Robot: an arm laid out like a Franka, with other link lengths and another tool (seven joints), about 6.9 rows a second.
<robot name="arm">
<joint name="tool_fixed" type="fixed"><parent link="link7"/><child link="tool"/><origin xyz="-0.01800 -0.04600 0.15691" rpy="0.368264 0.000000 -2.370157"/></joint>
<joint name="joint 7" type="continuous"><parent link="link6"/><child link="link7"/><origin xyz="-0.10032 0.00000 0.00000" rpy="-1.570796 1.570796 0.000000"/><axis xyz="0 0 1"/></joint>
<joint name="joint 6" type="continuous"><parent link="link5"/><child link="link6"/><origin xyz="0.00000 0.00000 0.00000" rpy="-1.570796 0.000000 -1.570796"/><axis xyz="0 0 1"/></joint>
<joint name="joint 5" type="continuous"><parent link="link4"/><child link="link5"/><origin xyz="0.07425 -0.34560 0.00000" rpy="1.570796 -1.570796 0.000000"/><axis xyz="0 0 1"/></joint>
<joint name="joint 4" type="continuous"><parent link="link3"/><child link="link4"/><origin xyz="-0.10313 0.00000 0.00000" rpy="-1.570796 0.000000 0.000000"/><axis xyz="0 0 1"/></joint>
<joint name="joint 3" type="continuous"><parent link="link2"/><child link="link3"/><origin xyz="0.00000 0.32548 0.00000" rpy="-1.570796 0.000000 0.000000"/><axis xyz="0 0 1"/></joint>
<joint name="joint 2" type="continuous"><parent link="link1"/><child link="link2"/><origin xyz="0.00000 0.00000 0.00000" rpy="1.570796 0.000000 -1.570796"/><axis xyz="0 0 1"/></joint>
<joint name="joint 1" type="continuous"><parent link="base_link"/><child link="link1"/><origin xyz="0.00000 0.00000 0.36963" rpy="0.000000 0.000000 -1.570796"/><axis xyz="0 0 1"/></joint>
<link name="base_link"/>
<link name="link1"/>
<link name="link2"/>
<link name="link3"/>
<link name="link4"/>
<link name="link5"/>
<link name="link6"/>
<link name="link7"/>
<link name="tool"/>
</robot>
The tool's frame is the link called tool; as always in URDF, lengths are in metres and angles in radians. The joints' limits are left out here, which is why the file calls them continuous.
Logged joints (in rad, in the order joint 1, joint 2, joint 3, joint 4, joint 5, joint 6, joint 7), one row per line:
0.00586 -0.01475 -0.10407 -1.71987 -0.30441 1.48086 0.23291
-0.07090 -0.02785 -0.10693 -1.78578 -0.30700 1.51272 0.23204
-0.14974 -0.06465 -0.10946 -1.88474 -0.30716 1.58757 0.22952
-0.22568 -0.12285 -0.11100 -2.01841 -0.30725 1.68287 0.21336
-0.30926 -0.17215 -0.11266 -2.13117 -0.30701 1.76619 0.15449
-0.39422 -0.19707 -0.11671 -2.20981 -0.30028 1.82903 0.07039
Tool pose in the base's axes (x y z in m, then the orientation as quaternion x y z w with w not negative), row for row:
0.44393 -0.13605 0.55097 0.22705 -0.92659 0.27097 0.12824
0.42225 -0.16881 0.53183 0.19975 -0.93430 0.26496 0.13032
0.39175 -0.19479 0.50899 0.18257 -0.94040 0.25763 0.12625
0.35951 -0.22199 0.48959 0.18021 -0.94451 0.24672 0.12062
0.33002 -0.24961 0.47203 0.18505 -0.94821 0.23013 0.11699
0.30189 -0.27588 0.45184 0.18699 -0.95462 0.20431 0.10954
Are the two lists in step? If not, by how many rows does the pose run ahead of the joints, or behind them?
The pose runs 1 row ahead of the joints: the pose in row i belongs to the joints in row i + 1.
